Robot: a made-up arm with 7 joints. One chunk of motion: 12 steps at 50 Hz.
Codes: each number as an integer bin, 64 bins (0 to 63) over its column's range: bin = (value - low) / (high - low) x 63, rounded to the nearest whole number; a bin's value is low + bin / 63 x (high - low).
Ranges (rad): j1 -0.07..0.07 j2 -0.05..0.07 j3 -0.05..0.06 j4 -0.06..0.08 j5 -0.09..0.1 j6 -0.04..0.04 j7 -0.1..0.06
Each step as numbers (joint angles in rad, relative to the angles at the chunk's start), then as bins.
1 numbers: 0.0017 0.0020 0.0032 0.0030 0.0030 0.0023 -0.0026
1 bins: 32 27 30 28 31 33 38
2 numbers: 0.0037 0.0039 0.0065 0.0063 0.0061 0.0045 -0.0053
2 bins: 33 28 32 30 32 35 37
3 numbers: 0.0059 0.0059 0.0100 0.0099 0.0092 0.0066 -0.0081
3 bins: 34 29 34 31 33 37 36
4 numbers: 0.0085 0.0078 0.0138 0.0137 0.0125 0.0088 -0.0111
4 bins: 35 30 37 33 34 38 35
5 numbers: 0.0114 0.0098 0.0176 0.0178 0.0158 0.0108 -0.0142
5 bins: 37 31 39 35 35 40 34
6 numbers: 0.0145 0.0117 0.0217 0.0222 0.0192 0.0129 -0.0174
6 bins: 38 32 41 37 36 42 33
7 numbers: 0.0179 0.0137 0.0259 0.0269 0.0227 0.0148 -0.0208
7 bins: 40 33 43 39 37 43 31
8 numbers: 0.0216 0.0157 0.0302 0.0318 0.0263 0.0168 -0.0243
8 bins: 41 34 46 41 39 45 30
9 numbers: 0.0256 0.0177 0.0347 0.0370 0.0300 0.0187 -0.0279
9 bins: 43 36 49 44 40 46 28
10 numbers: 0.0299 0.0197 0.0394 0.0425 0.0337 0.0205 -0.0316
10 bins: 45 37 51 46 41 48 27
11 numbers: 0.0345 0.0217 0.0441 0.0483 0.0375 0.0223 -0.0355
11 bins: 47 38 54 49 42 49 25
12 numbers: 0.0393 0.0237 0.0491 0.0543 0.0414 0.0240 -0.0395
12 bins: 49 39 57 51 44 50 24
